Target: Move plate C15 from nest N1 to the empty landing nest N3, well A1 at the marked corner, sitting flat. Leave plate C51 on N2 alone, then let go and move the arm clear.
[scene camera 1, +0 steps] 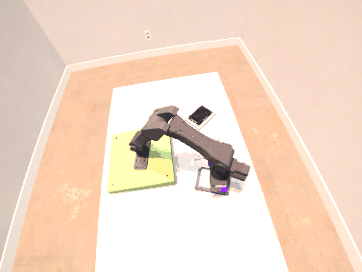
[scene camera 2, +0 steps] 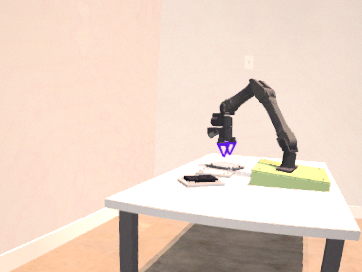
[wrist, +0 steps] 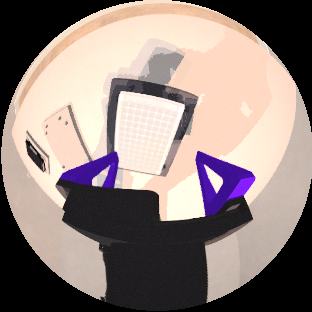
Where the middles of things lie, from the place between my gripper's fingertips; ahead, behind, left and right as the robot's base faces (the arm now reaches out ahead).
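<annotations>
White gridded plate (wrist: 145, 125), 2 cm to the left of my hand, 4 cm below it.
</annotations>
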